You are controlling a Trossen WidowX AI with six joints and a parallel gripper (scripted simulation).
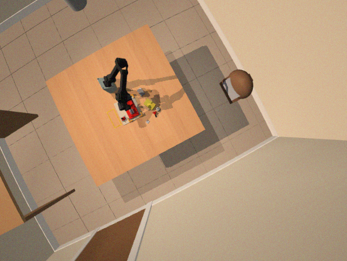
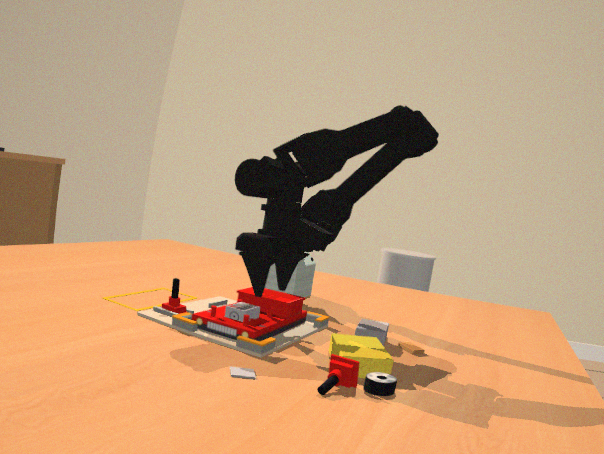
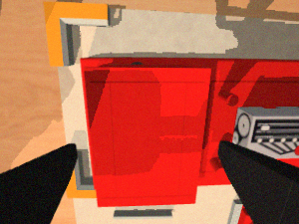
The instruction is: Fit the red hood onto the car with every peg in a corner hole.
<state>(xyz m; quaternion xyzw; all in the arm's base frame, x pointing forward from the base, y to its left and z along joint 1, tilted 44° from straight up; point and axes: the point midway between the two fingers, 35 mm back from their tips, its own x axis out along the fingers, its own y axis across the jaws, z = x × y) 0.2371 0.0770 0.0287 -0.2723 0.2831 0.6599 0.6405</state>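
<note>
Right now the hood is 1 cm below my gripper tip. The rest, counted from my gripper tip: pale jig 6 cm ahead, 2 cm to the right, 4 cm below; then grey engine block 10 cm ahead, 3 cm below; then yellow block 11 cm ahead, 20 cm to the left, 4 cm below.
</note>
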